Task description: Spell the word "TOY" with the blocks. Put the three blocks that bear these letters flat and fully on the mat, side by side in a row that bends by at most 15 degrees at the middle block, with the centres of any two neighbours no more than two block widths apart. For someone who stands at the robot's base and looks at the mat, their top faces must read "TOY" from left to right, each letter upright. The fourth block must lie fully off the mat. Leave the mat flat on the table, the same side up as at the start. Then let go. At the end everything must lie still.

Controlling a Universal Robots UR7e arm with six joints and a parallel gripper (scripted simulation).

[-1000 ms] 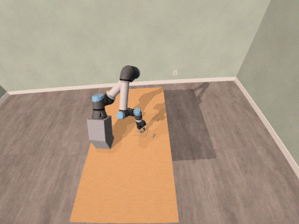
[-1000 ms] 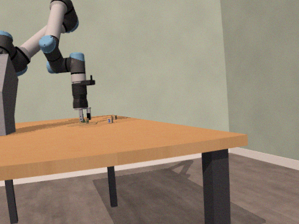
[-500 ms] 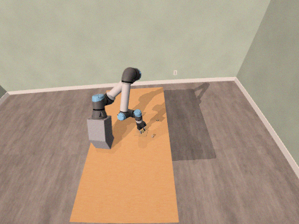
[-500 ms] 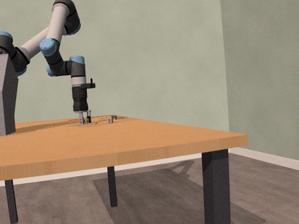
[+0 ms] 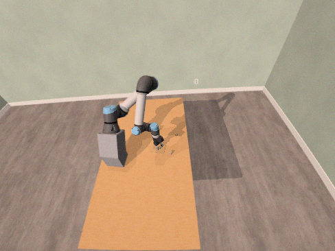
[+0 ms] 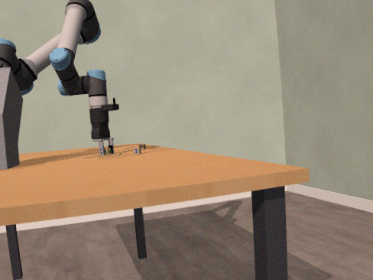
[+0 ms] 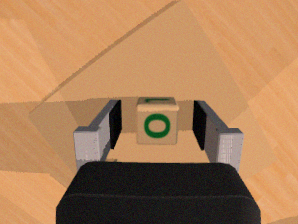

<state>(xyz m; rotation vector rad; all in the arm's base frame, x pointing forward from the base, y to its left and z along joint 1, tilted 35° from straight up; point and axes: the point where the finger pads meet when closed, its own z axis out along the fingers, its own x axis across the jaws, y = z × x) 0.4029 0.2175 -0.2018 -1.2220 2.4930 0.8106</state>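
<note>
My hand is 1 cm above the O block. From my hand the other things lie so: Y block: 12 cm ahead, 5 cm to the right, 1 cm below; then T block: 5 cm to the left, 2 cm behind, 1 cm below; then tan mat: 2 cm below, 1 cm to the left, 1 cm behind.
</note>
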